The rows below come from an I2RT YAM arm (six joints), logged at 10 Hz.
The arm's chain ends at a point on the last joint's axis. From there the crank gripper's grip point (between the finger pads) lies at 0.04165 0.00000 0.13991 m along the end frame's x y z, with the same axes.
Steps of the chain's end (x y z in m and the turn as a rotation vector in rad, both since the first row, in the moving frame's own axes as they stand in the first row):
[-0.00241 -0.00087 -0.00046 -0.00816 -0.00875 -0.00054]
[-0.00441 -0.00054 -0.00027 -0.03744 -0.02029 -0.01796]
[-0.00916 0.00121 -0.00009 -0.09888 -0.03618 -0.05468]
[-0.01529 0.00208 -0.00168 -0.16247 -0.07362 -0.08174]
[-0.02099 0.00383 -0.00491 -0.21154 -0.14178 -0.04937]
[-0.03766 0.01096 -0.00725 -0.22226 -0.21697 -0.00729]
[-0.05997 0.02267 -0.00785 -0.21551 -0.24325 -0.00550]
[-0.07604 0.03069 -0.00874 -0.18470 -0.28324 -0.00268]
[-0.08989 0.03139 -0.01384 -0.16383 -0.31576 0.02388]
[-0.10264 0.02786 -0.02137 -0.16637 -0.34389 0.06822]
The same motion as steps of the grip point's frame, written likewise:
[-0.00364 0.00025 -0.00011 -0.00816 -0.00875 -0.00054]
[-0.00722 0.00399 0.00046 -0.03744 -0.02029 -0.01796]
[-0.01392 0.01295 0.00075 -0.09888 -0.03618 -0.05468]
[-0.02485 0.02195 -0.00058 -0.16247 -0.07362 -0.08174]
[-0.04034 0.03217 -0.00337 -0.21154 -0.14178 -0.04937]
[-0.06839 0.04237 -0.00502 -0.22226 -0.21697 -0.00729]
[-0.09455 0.05324 -0.00520 -0.21551 -0.24325 -0.00550]
[-0.11654 0.05706 -0.00508 -0.18470 -0.28324 -0.00268]
[-0.13547 0.05535 -0.00981 -0.16383 -0.31576 0.02388]
[-0.15287 0.05288 -0.01772 -0.16637 -0.34389 0.06822]

